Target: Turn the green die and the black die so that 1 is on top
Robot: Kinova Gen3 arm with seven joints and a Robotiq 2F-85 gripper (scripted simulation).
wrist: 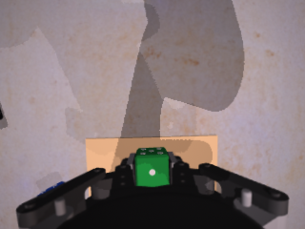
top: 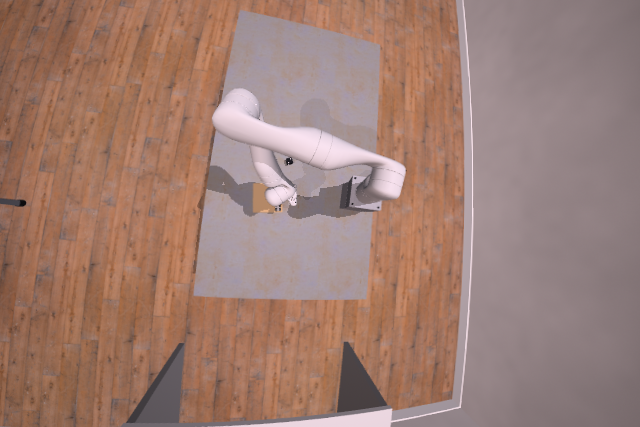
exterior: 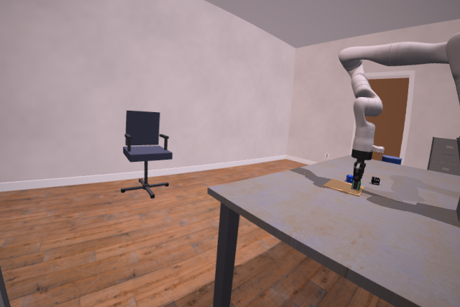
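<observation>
The green die lies right at my hand. Also, from my hand: black die 10 mm behind, 190 mm to the right, 10 mm below; blue die 70 mm ahead, 90 mm to the right, 10 mm below; tan mat 40 mm ahead, 10 mm to the left, 20 mm below.
</observation>
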